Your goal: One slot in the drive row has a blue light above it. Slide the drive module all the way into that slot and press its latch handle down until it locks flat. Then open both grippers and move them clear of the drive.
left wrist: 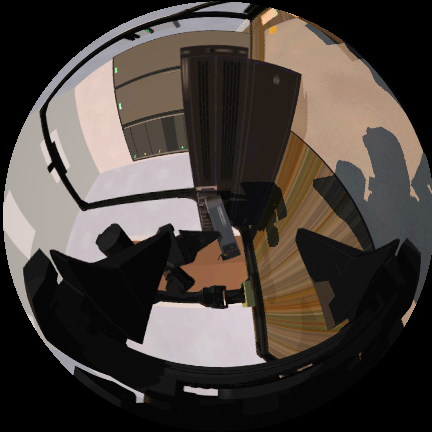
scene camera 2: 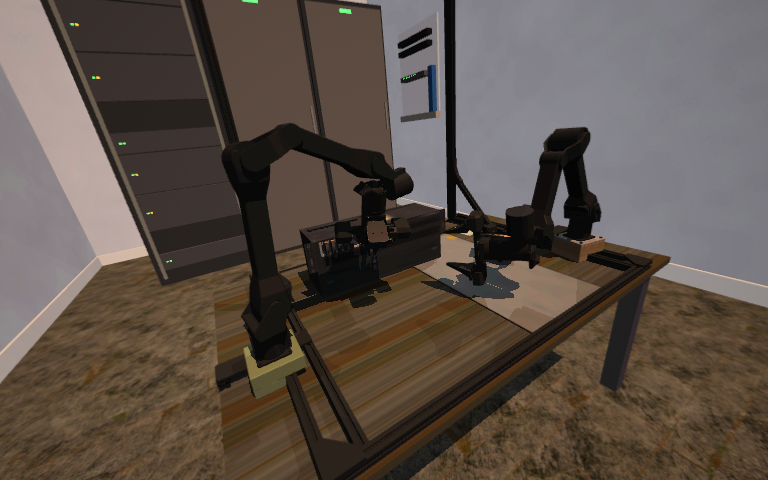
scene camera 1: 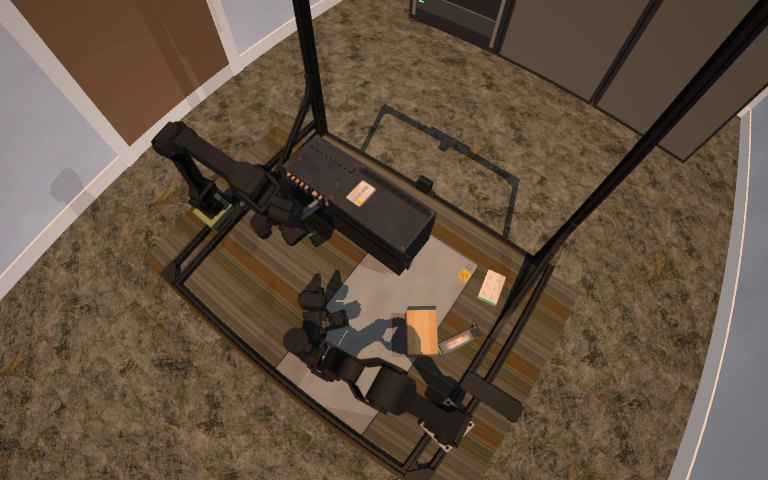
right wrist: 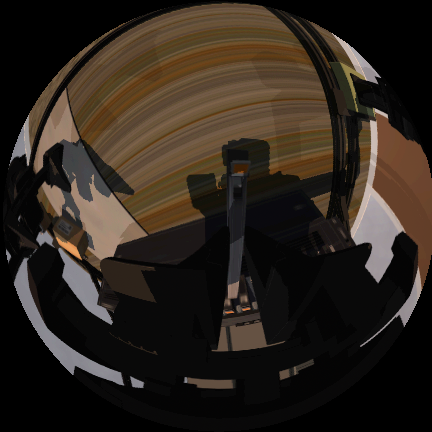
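Pixels of known places: left gripper, fingertip midpoint: (left wrist: 235, 236) (scene camera 2: 444, 248) (scene camera 1: 320, 280) (right wrist: 53, 213); right gripper, fingertip midpoint: (left wrist: 218, 233) (scene camera 2: 371, 254) (right wrist: 235, 232); left arm's base, link origin: (scene camera 2: 578, 236) (scene camera 1: 447, 425); right arm's base, link origin: (left wrist: 242, 294) (scene camera 2: 272, 351) (scene camera 1: 211, 207).
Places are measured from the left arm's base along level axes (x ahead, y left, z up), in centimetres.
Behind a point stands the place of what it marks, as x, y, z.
Observation:
The dark chassis (scene camera 1: 390, 215) {49.1, -24.6, 11.4} (scene camera 2: 410, 243) {51.4, -17.7, 2.7} (left wrist: 265, 115) {49.0, -18.2, -0.9} stands at the table's back. Its drive row (scene camera 1: 300, 185) {73.2, -12.7, 10.6} has orange latches on the face at picture left. The drive module (right wrist: 236, 210) {67.9, -4.0, 7.1} (left wrist: 220, 220) {67.0, -8.5, 6.4} is a long grey bar with an orange part at its outer end. My right gripper (right wrist: 235, 232) {67.7, -6.0, 7.0} is shut on it in front of the drive row. Its inner end is close to the row; whether it is inside a slot I cannot tell. No blue light shows. My left gripper (scene camera 1: 331, 295) (left wrist: 235, 236) {48.7, -0.2, 6.8} is open and empty, low over the mat, apart from the chassis.
A grey mat (scene camera 1: 441, 257) {34.9, -33.4, -5.9} (scene camera 2: 543, 288) {25.7, 11.7, -5.9} lies on the table (scene camera 2: 396, 350) {70.3, 16.3, -6.1}. An orange block (scene camera 1: 421, 333) {22.0, -11.6, 0.1} (right wrist: 71, 242) {27.8, -11.6, -0.3}, a labelled module-like piece (scene camera 1: 458, 339) {13.9, -19.1, -5.2} and a white card (scene camera 1: 491, 286) {18.0, -38.1, -6.0} lie at picture right in scene camera 1. Black frame posts (scene camera 1: 311, 73) {96.6, -35.4, 23.6} rise beside the chassis.

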